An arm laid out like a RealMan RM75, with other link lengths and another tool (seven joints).
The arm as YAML. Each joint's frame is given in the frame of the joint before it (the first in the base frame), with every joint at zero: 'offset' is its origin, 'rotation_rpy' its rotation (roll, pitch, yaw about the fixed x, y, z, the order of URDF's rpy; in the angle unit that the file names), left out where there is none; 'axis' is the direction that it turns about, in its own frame. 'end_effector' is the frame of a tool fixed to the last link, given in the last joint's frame.
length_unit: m
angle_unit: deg
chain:
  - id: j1
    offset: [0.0, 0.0, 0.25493]
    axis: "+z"
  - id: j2
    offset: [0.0, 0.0, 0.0]
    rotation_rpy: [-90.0, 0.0, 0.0]
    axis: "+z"
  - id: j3
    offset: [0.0, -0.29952, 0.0]
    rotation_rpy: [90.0, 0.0, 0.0]
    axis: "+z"
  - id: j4
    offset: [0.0, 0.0, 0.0]
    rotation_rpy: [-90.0, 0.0, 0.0]
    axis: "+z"
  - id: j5
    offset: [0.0, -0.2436, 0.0]
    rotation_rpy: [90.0, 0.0, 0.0]
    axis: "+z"
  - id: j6
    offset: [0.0, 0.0, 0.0]
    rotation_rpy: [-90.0, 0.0, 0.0]
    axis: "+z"
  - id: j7
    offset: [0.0, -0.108, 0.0]
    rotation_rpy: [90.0, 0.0, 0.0]
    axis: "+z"
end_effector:
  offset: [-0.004, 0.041, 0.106]
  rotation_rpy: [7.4, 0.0, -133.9]
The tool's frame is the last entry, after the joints.
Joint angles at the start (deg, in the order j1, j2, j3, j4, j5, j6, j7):
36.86 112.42 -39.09 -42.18 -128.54 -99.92 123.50
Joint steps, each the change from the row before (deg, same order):
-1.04 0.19 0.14 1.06 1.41 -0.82 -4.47
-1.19 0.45 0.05 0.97 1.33 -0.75 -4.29
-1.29 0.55 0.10 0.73 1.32 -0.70 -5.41
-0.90 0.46 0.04 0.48 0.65 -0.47 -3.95
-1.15 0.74 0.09 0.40 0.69 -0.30 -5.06
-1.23 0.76 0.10 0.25 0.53 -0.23 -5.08
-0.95 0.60 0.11 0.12 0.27 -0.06 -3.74
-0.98 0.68 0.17 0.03 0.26 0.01 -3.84
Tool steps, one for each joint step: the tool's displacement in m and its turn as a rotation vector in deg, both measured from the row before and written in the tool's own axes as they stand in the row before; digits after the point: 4 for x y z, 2 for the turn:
-0.0097 0.0060 -0.0006 1.96 -1.23 -2.68
-0.0110 0.0064 0.0009 2.03 -1.08 -2.40
-0.0117 0.0064 0.0007 2.09 -0.83 -3.63
-0.0090 0.0047 0.0010 1.27 -0.60 -2.67
-0.0108 0.0060 0.0022 1.43 -0.39 -3.57
-0.0111 0.0060 0.0019 1.20 -0.19 -3.63
-0.0084 0.0044 0.0014 0.71 0.01 -2.67
-0.0084 0.0042 0.0018 0.66 0.17 -2.80

